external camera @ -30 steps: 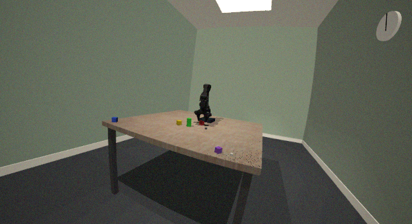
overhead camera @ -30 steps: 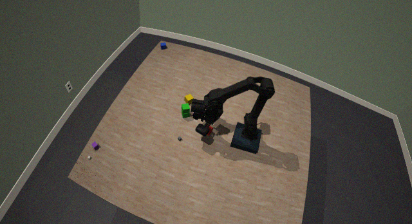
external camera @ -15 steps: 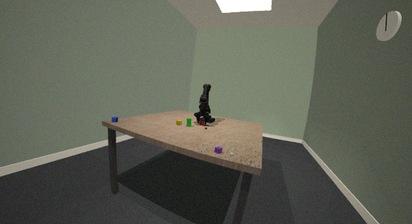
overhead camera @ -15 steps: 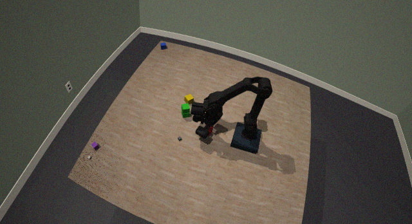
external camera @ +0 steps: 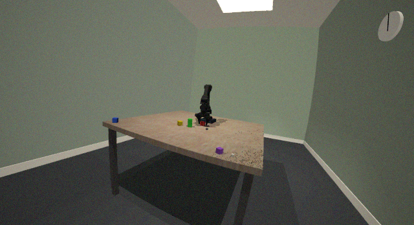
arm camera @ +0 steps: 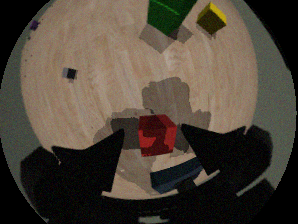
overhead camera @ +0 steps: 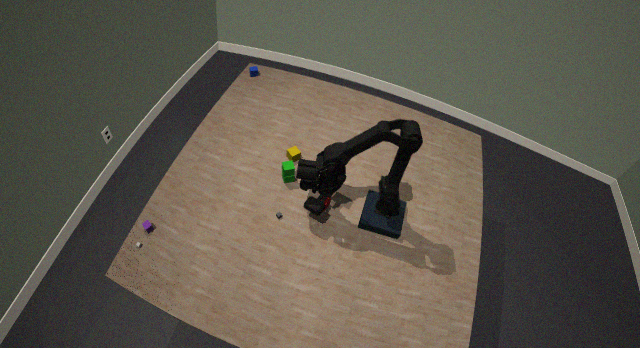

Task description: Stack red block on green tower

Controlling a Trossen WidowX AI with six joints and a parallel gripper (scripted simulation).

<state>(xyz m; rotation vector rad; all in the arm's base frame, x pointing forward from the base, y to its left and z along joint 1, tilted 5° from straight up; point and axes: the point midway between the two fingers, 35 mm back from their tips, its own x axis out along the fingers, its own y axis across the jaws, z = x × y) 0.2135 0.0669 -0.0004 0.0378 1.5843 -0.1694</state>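
Now: gripper tip 190 mm short of the yellow block, 150 mm to the left of it and 10 mm below it. The rest, counted from my gripper tip: tiny grey cube: 120 mm to the left, 120 mm ahead; then purple block: 520 mm ahead, 420 mm to the left, 10 mm above; then red block: 10 mm above.
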